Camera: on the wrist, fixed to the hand. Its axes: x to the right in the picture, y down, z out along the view.
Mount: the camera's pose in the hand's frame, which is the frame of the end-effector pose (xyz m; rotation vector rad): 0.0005 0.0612 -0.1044 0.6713 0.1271 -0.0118
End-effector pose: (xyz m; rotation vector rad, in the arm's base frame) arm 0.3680 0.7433 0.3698 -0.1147 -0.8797 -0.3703
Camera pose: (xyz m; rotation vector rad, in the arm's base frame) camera 0.4668 0.7742 0.3070 0.5284 -0.8388 -0.0774
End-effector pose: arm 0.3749 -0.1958 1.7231 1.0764 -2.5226 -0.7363
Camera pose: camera 0.3866 -0.1954 1.8435 1.2734 -2.7063 0.2105
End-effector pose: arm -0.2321 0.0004 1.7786 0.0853 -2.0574 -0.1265
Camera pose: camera -0.1406 0.0555 1.8355 0.5040 -1.8931 0.5534
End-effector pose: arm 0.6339 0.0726 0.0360 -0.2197 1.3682 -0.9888
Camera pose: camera 0.5699 0.1507 -0.0307 0.3441 1.0752 -1.4307
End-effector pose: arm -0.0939 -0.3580 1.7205 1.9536 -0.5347 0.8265
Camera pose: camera -0.1683 -0.2964 1.7934 2.4744 -0.1715 1.2232
